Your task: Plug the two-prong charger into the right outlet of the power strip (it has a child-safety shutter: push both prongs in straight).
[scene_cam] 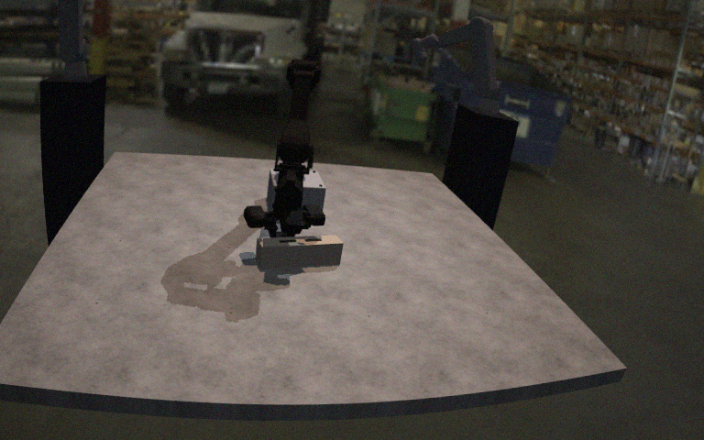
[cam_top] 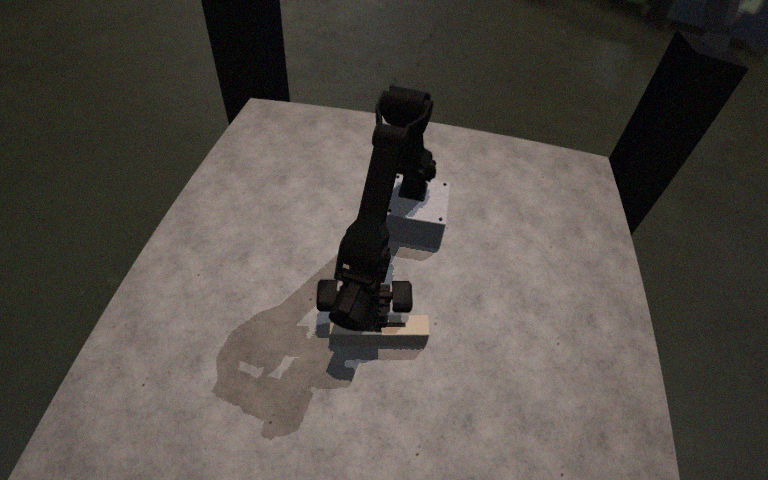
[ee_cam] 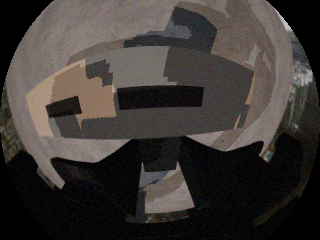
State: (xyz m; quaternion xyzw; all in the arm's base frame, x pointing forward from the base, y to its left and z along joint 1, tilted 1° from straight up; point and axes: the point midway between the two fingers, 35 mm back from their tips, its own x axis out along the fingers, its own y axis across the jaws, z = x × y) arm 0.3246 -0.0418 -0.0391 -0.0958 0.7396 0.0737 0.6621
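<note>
The black two-prong charger is 2 cm ahead of my gripper tip and 1 cm above it.
</note>
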